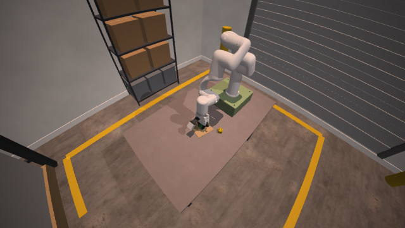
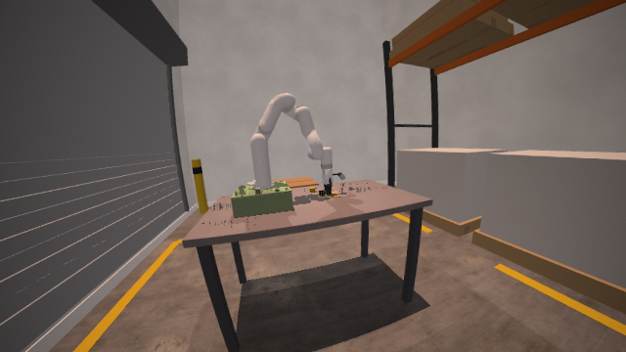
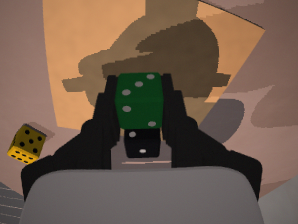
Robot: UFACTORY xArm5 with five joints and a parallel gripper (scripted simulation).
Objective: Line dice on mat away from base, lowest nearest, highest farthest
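My gripper is now 1 cm above the green die. Also, from my hand: orange mat 2 cm below; then black die 4 cm behind, 1 cm below; then yellow die 14 cm to the left, 5 cm behind, 1 cm below.
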